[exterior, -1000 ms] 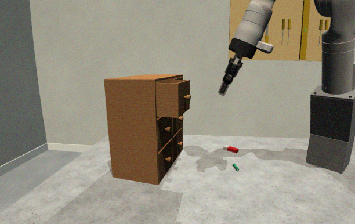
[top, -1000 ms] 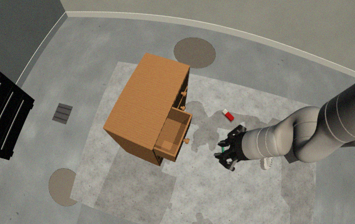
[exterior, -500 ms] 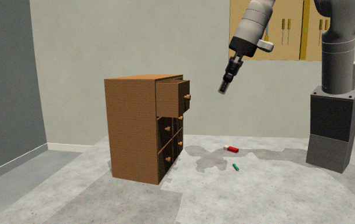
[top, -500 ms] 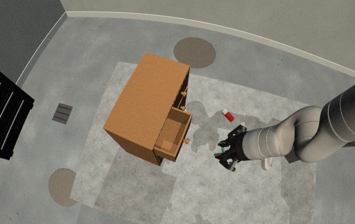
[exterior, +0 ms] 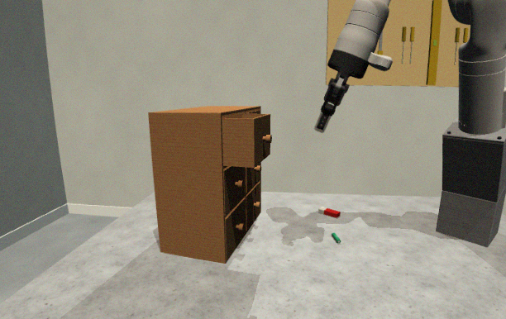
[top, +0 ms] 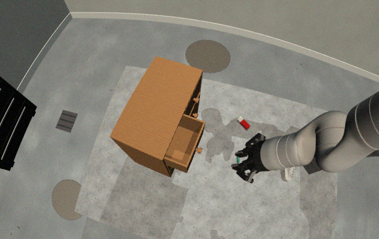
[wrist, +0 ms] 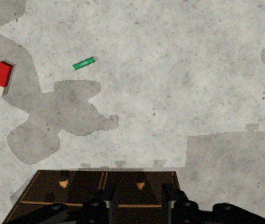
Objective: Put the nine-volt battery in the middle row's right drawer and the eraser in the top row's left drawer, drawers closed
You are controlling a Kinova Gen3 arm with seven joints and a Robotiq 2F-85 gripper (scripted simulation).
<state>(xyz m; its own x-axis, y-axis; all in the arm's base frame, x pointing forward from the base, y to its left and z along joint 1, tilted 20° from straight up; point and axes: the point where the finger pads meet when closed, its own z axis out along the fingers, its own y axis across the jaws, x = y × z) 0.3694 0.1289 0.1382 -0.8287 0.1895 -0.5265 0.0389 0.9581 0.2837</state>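
Now: hand 3 cm past the eraser, 27 cm to the left of it and 31 cm above it. From my hand the other things lie so: nine-volt battery: 27 cm ahead, 12 cm to the right, 19 cm below; then small green cylinder: 5 cm behind, 10 cm to the right, 31 cm below.
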